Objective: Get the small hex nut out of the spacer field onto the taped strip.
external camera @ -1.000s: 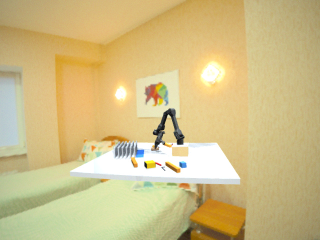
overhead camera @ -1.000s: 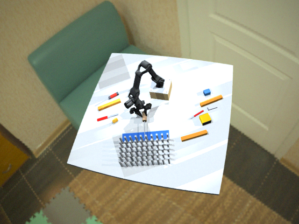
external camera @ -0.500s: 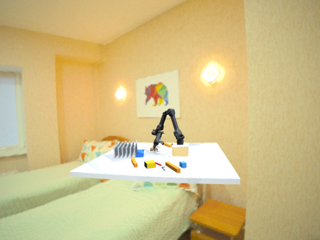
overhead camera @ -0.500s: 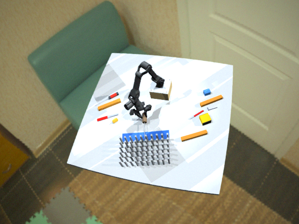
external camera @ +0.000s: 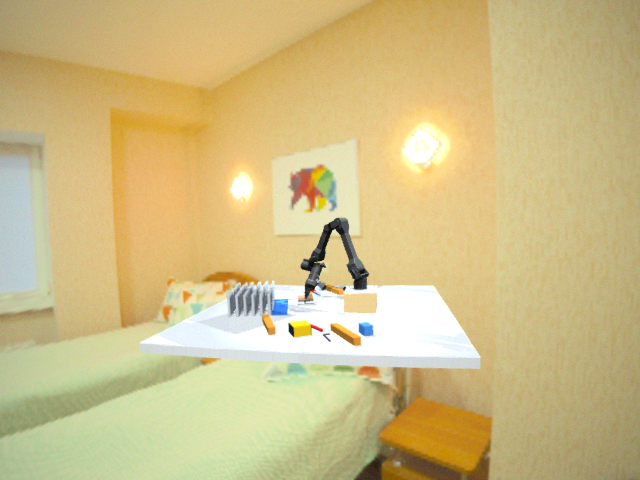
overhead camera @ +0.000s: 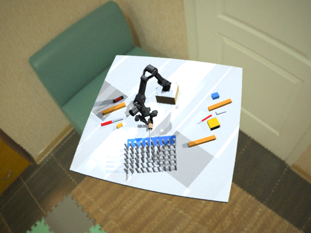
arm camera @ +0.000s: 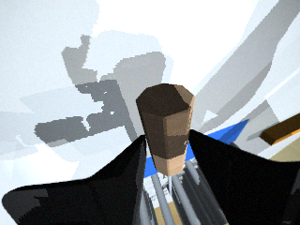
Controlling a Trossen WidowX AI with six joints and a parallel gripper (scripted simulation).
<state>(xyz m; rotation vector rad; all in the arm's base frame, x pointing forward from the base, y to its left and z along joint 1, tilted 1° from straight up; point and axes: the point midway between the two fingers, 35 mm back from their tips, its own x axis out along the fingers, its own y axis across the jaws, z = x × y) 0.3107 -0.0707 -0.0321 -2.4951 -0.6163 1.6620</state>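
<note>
The taped strip is 13 cm ahead of my gripper tip, 4 cm to the left of it and 4 cm below it. Round my gripper tip: thin metal rod tool 10 cm ahead, 3 cm to the left; then yellow block 11 cm behind, 49 cm to the left, 2 cm below; then hex key 23 cm behind, 52 cm to the left, 4 cm below.
</note>
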